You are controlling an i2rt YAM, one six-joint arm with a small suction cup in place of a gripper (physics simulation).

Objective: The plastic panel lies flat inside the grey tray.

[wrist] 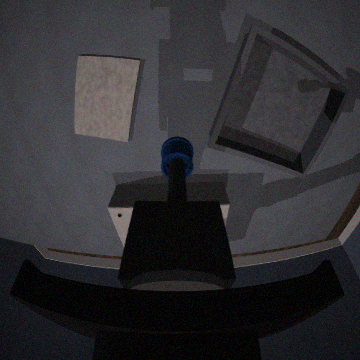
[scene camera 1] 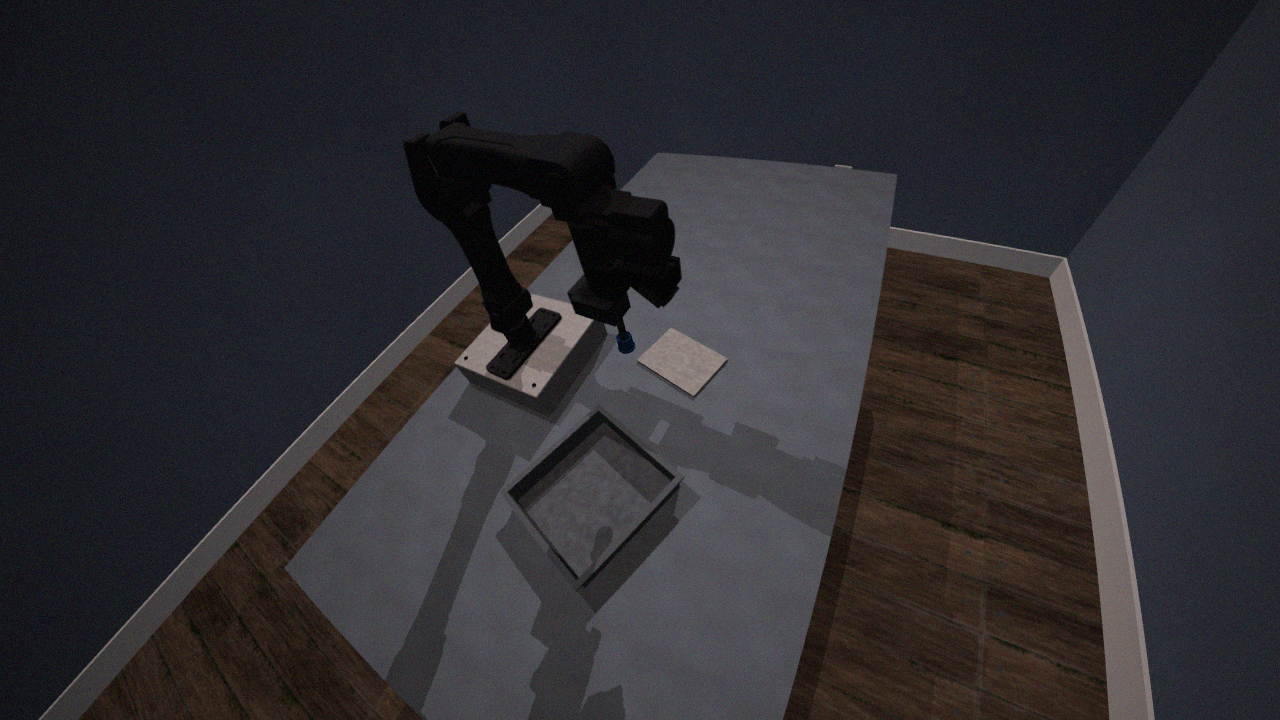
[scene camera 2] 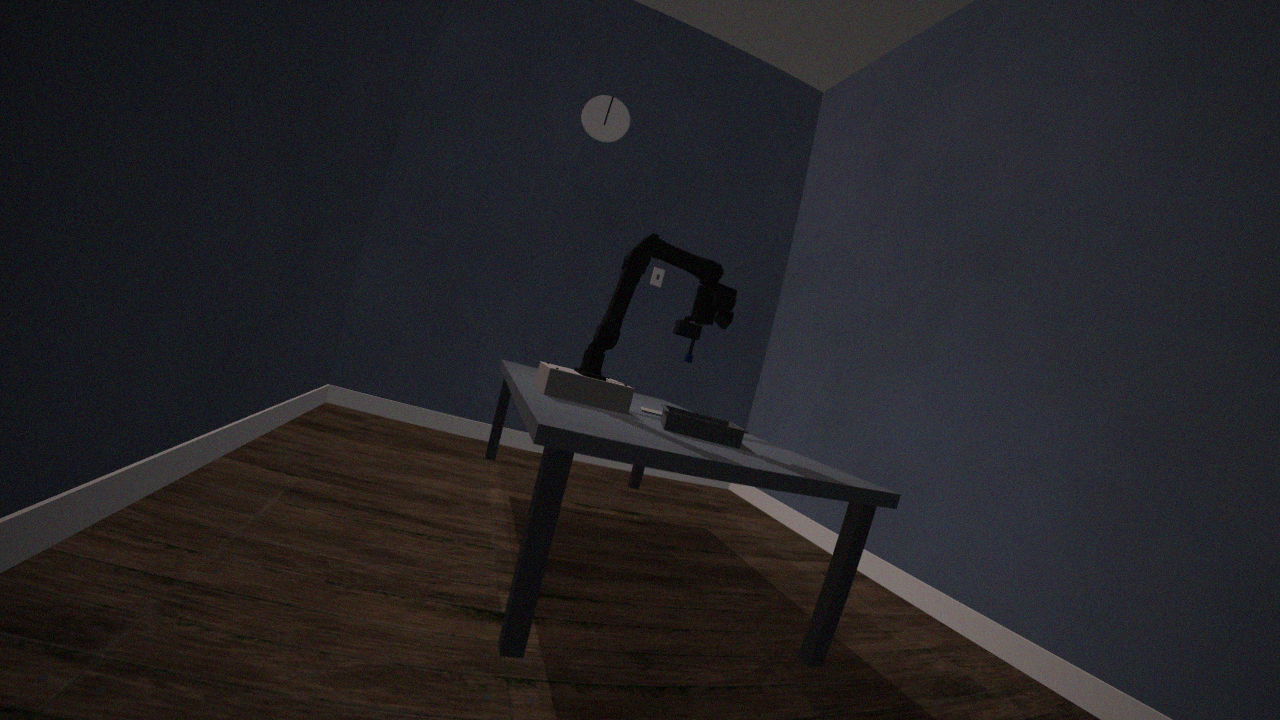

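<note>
Scene camera 1: my suction cup (scene camera 1: pixel 625 347), holding nothing, hangs above a plastic panel (scene camera 1: pixel 687 364), 25 cm from the middle of the panel; a grey tray (scene camera 1: pixel 591 492) rests on the table. Wrist view: my suction cup (wrist: pixel 179 145), the plastic panel (wrist: pixel 105 86) and the grey tray (wrist: pixel 279 106). Scene camera 2: my suction cup (scene camera 2: pixel 683 328) and the grey tray (scene camera 2: pixel 676 420).
</note>
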